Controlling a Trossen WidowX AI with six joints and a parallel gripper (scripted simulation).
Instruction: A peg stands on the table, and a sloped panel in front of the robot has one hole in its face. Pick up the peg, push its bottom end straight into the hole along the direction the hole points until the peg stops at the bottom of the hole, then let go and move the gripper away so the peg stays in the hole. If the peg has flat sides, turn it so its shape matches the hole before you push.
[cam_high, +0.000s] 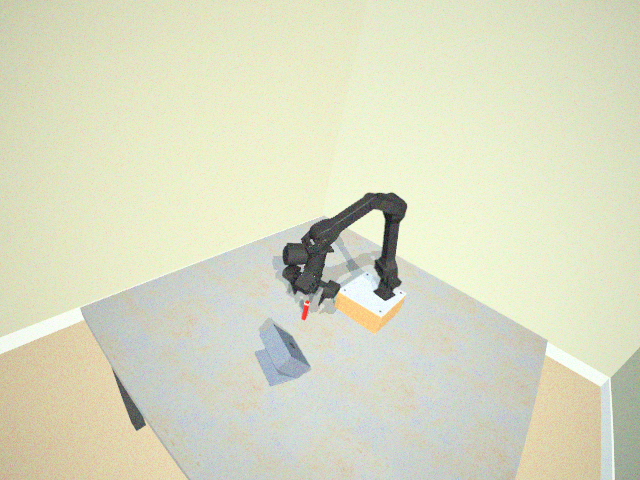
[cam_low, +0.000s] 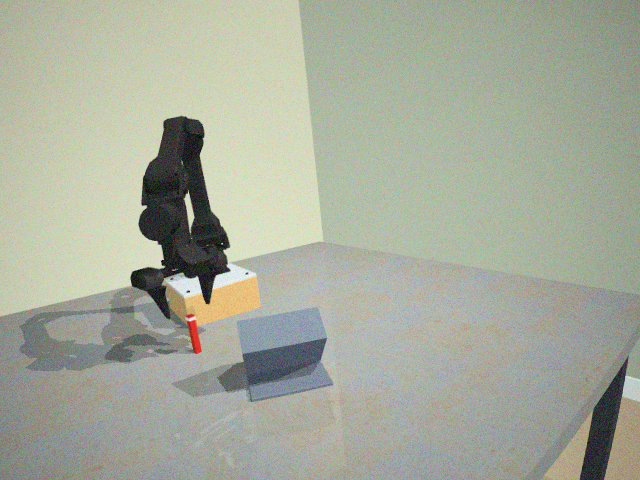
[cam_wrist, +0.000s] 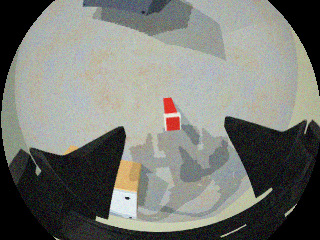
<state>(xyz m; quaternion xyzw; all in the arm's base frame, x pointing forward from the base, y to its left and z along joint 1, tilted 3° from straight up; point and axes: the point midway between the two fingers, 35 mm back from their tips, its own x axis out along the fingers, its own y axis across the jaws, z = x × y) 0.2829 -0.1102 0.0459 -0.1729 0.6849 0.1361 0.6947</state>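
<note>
My gripper tip is now 30 mm above the red peg. From my gripper tip the other things lie so: grey sloped panel: 170 mm ahead, 120 mm to the left, 30 mm below.
</note>
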